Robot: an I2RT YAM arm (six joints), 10 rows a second.
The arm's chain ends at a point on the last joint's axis. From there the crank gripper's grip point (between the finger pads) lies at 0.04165 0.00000 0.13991 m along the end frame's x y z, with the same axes.
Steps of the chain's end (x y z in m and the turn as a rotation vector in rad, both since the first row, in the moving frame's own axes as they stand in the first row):
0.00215 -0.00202 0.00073 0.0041 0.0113 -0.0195
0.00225 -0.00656 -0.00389 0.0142 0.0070 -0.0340
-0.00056 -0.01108 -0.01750 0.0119 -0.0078 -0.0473
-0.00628 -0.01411 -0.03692 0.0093 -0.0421 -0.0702
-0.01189 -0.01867 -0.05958 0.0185 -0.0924 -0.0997
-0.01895 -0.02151 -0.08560 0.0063 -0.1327 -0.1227
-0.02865 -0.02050 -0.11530 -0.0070 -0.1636 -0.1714
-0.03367 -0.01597 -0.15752 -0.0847 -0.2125 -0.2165
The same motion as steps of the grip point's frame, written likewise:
0.00371 -0.00342 0.00025 0.0041 0.0113 -0.0195
0.00317 -0.00998 -0.00421 0.0142 0.0070 -0.0340
-0.00174 -0.01469 -0.01720 0.0119 -0.0078 -0.0473
-0.01235 -0.01813 -0.03531 0.0093 -0.0421 -0.0702
-0.02529 -0.02478 -0.05640 0.0185 -0.0924 -0.0997
-0.03815 -0.02635 -0.08135 0.0063 -0.1327 -0.1227
-0.05241 -0.02463 -0.11039 -0.0070 -0.1636 -0.1714
-0.06354 -0.00962 -0.15207 -0.0847 -0.2125 -0.2165

